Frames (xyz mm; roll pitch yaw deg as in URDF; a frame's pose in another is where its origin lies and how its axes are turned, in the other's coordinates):
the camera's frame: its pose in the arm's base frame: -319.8 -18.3 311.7 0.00 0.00 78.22
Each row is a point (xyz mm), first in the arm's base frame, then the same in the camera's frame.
Working: the arm's base frame: its pose in the camera's frame: 83.2 -309.3 -311.7 0.00 0.00 -78.22

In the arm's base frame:
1: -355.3 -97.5 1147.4
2: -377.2 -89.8 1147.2
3: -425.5 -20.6 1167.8
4: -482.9 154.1 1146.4
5: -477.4 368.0 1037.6
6: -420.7 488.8 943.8
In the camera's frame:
1: -84.8 18.6 835.7
2: -81.7 41.6 835.5
3: -23.8 103.0 856.1
4: 135.5 194.9 834.7
5: 346.0 233.1 725.9
6: 475.8 202.3 632.1

